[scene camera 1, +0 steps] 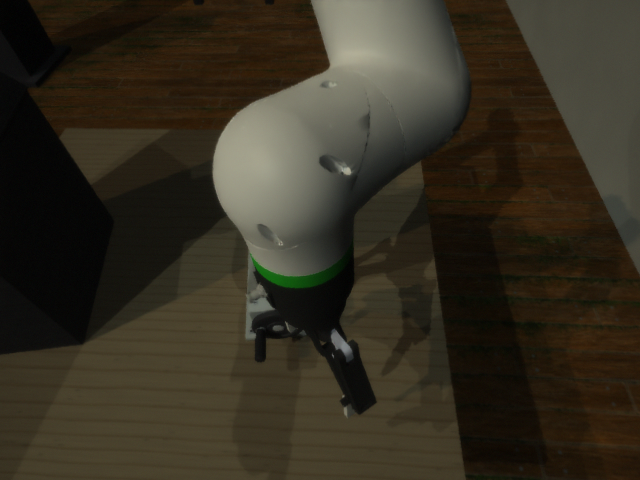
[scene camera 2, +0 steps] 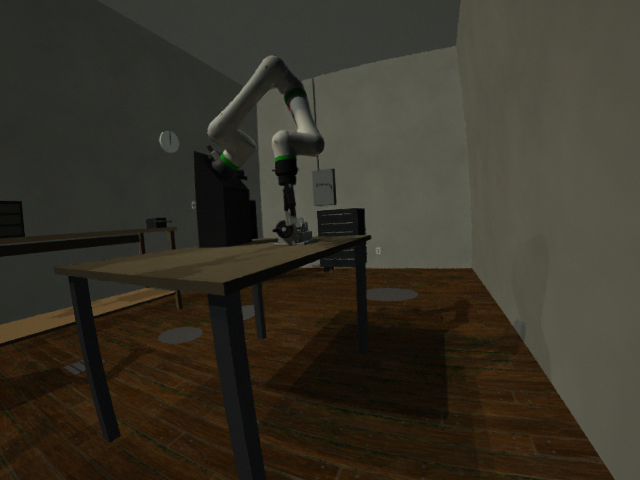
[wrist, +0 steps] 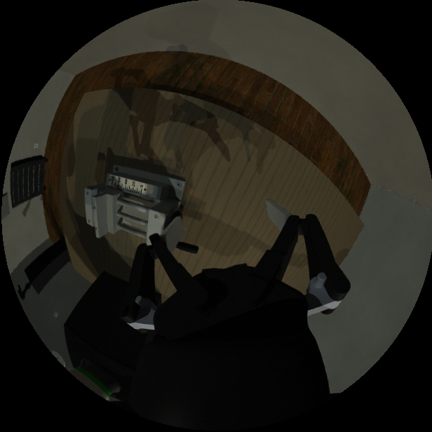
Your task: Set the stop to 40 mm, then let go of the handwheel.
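Where they show: gripper, between the fingertips: [scene camera 1: 323, 365] [scene camera 2: 291, 225]; arm's base, origin of its link: [scene camera 2: 222, 171].
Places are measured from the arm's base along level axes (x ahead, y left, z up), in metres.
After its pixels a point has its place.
Note:
The grey stop unit [scene camera 1: 260, 305] @(x 0.428, y -0.061, z -0.321 m) [scene camera 2: 305, 238] @(x 0.511, y 0.013, z -0.398 m) [wrist: 156, 216] is bolted on the table. Its sliding block [wrist: 104, 214] stands toward the far end of the rods. On its scale [wrist: 131, 186] a small red mark sits near the 60, too small to read exactly. The black handwheel [scene camera 1: 257, 322] @(x 0.429, y -0.089, z -0.322 m) [scene camera 2: 279, 230] @(x 0.440, y -0.096, z -0.351 m) is on the unit's end; its crank handle [scene camera 1: 260, 346] @(x 0.437, y -0.118, z -0.341 m) [wrist: 188, 247] sticks outward. My gripper [scene camera 1: 320, 369] @(x 0.533, y -0.142, z -0.328 m) [scene camera 2: 290, 218] @(x 0.533, y -0.142, z -0.328 m) [wrist: 223, 215] is wide open and empty. In the wrist view one finger pad overlaps the wheel and hides most of it; contact cannot be told. The other finger is off to the side.
The wooden table [scene camera 1: 170, 403] @(x 0.296, y -0.190, z -0.421 m) [scene camera 2: 170, 263] @(x 0.360, y -0.609, z -0.422 m) [wrist: 230, 175] bears the unit. A tall dark block [scene camera 1: 51, 222] @(x 0.085, y 0.019, z -0.254 m) [scene camera 2: 211, 206] @(x 0.037, y -0.127, z -0.207 m) stands on it, left of the unit in scene camera 1. A dark drawer cabinet [scene camera 2: 338, 222] [wrist: 28, 181] stands beyond the table.

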